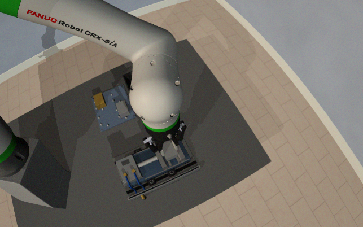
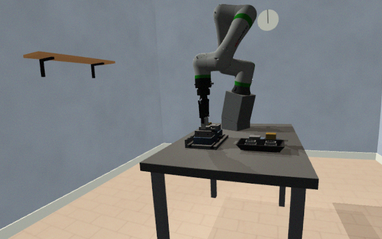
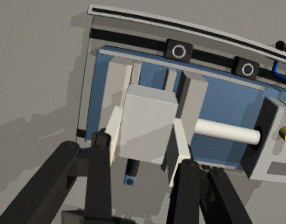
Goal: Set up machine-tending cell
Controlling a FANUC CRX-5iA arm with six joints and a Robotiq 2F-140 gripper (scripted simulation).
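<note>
My gripper is now 9 cm past the white rod, 1 cm to the right of it and 6 cm above it. Also, from my hand: brass blank: 13 cm behind, 39 cm to the left, 11 cm below; then vise: 7 cm behind, 1 cm to the left, 10 cm below.
</note>
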